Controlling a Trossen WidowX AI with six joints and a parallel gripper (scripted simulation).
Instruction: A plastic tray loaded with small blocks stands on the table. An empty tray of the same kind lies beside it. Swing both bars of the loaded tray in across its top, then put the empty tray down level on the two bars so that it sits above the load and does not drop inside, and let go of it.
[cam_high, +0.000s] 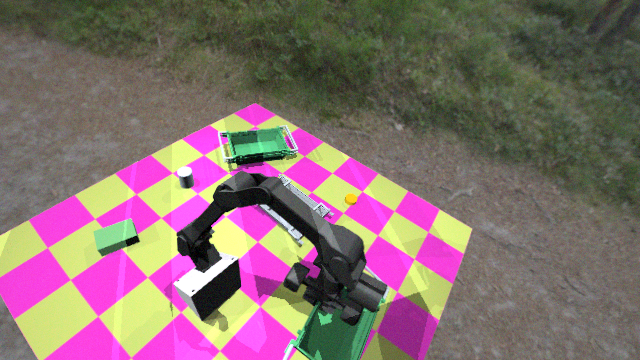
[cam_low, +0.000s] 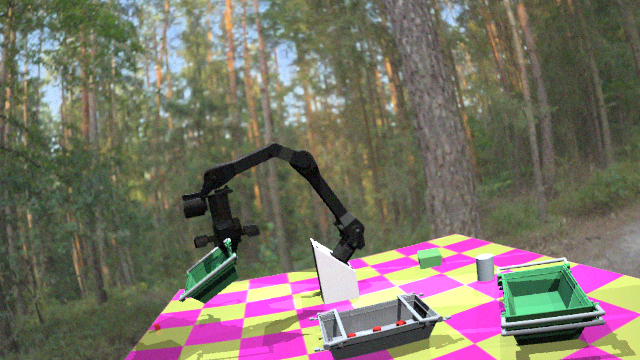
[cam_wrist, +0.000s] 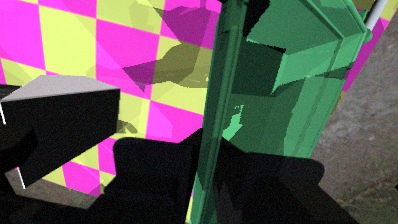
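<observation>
The green tray lies 7 cm to the right of my gripper tip and 2 cm ahead of it. Round my gripper tip: green block (65 cm to the left, 22 cm behind, 16 cm below); then grey cylinder (71 cm to the left, 15 cm below, 9 cm ahead); then yellow object (52 cm ahead, 19 cm to the left, 17 cm below).
</observation>
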